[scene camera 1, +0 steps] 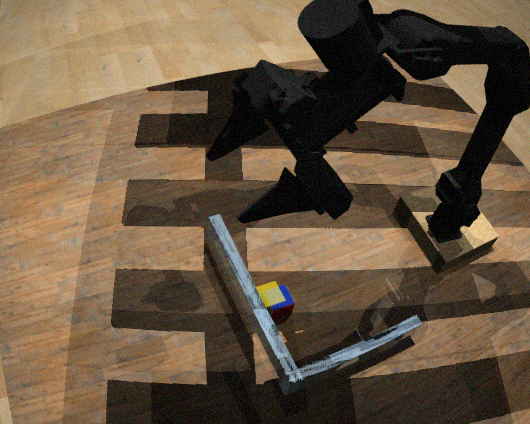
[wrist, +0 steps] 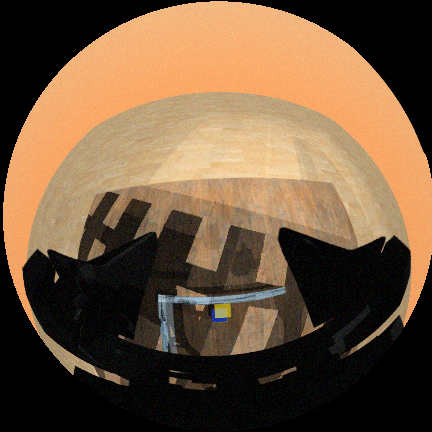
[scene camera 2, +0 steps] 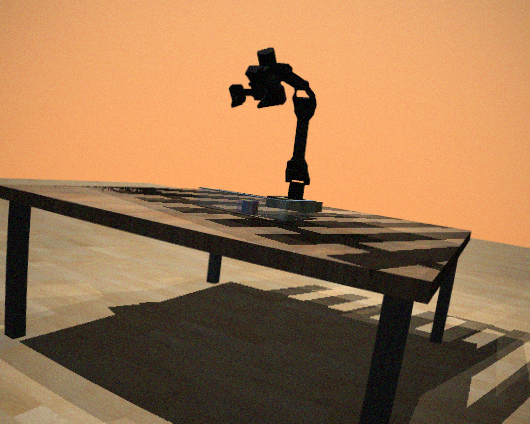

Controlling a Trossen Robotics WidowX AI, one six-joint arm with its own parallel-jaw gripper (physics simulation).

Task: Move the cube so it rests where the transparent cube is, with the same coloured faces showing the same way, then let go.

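Seen in the pictures: gripper, fingertip midpoint: (scene camera 1: pixel 223 187) (wrist: pixel 218 236) (scene camera 2: pixel 244 106); arm's base, link origin: (scene camera 1: pixel 443 227) (scene camera 2: pixel 295 199).
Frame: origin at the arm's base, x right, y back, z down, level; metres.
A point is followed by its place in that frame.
A small cube (scene camera 1: pixel 275 300) @(x -0.075, y -0.367, z 0.002 m) (scene camera 2: pixel 249 207) (wrist: pixel 220 313) @(x -0.065, y -0.365, z 0.002 m) stands on the table against the inner side of a long pale blue bar. Yellow and blue patches show on top and dark red on its near side in scene camera 1. A paler square patch lies where yellow and blue overlap, so the solid and transparent cubes seem to overlap; I cannot tell their outlines apart. My gripper (scene camera 1: pixel 225 189) @(x -0.081, y -0.461, z -0.280 m) (scene camera 2: pixel 247 106) @(x -0.081, y -0.461, z -0.280 m) (wrist: pixel 218 236) @(x -0.081, y -0.461, z -0.280 m) is open and empty, high above the table. In the wrist view the cube shows low, between the fingers and close to the gripper body.
Two pale blue bars (scene camera 1: pixel 241 270) @(x -0.022, y -0.410, z -0.018 m) (wrist: pixel 225 299) @(x -0.058, y -0.405, z -0.018 m) meet in an L around two sides of the cube's area. The arm's base plate (scene camera 1: pixel 480 230) @(x -0.026, y 0.090, z 0.000 m) (scene camera 2: pixel 312 206) is at the right in scene camera 1. Dark shadow bands cross the wooden table (scene camera 1: pixel 45 225) @(x 0.172, y -0.756, z 0.041 m) (scene camera 2: pixel 125 212) @(x -0.053, y -0.824, z 0.042 m).
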